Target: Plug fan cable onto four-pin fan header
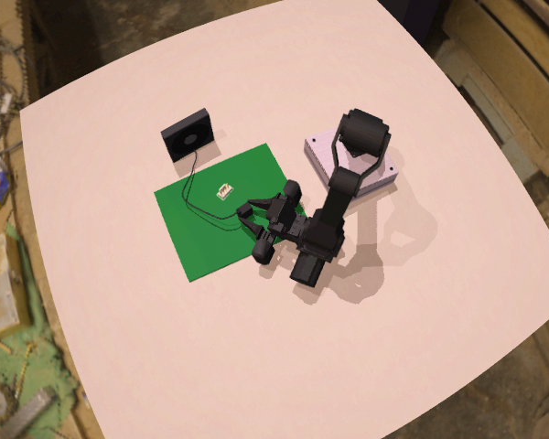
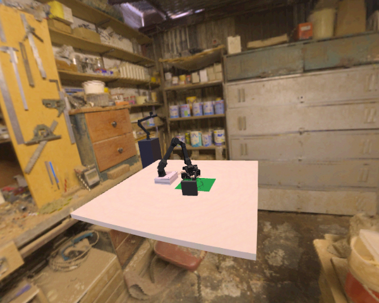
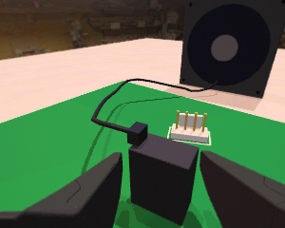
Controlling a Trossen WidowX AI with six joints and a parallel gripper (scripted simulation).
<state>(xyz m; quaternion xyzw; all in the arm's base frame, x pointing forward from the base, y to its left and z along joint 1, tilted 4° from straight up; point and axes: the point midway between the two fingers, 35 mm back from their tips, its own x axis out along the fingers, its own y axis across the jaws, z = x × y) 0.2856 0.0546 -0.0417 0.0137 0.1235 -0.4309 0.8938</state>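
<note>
The dark plug is 10 mm below my gripper tip. From my gripper tip the other things lie so: green board (50 mm below, 30 mm to the right, 30 mm ahead); black fan (220 mm to the right, 40 mm ahead, 30 mm above); white four-pin header (70 mm to the right, 30 mm below, 20 mm ahead).
</note>
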